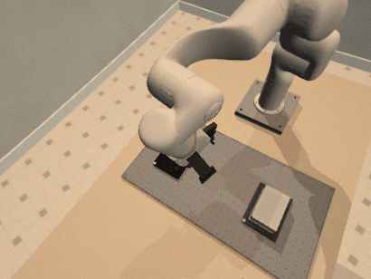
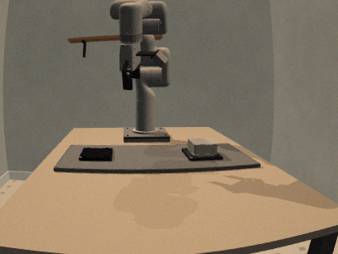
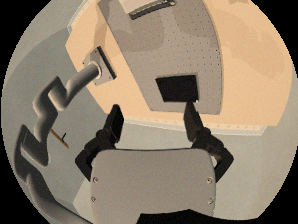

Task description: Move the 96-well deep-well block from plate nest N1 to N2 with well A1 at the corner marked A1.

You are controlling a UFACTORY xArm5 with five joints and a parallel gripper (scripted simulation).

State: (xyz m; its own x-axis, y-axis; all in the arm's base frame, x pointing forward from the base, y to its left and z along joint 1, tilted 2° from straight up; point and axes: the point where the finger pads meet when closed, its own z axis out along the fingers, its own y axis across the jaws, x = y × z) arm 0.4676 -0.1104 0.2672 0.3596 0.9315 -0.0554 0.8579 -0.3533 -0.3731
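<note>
My gripper is now 26 cm to the right of the pale deep-well block, 24 cm above it and 3 cm past it.
</note>
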